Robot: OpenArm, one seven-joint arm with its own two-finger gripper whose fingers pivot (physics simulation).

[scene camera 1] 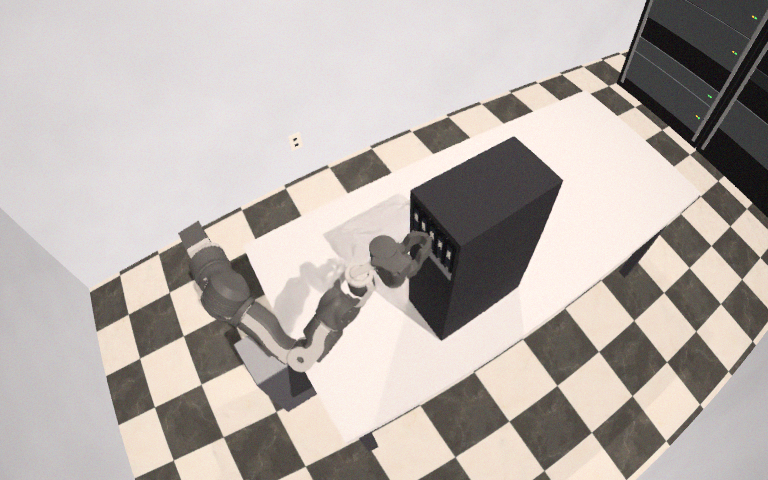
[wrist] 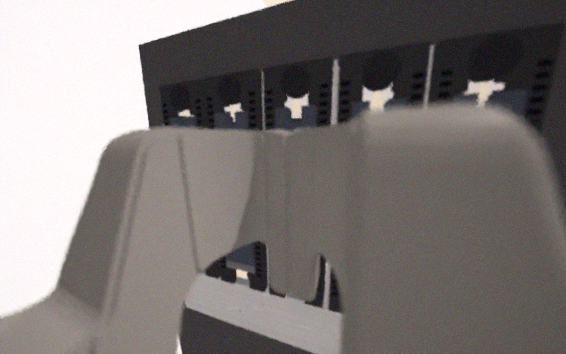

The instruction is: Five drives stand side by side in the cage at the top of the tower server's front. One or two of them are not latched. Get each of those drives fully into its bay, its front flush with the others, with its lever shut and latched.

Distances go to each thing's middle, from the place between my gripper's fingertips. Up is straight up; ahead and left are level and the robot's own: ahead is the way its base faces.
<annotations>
The black tower server point(scene camera 1: 493, 207) lies 170 mm ahead of my hand and 190 mm below it. From my hand the other things lie so: arm base box point(scene camera 1: 289, 388) (440 mm behind, 330 mm to the left, 960 mm below).
</annotations>
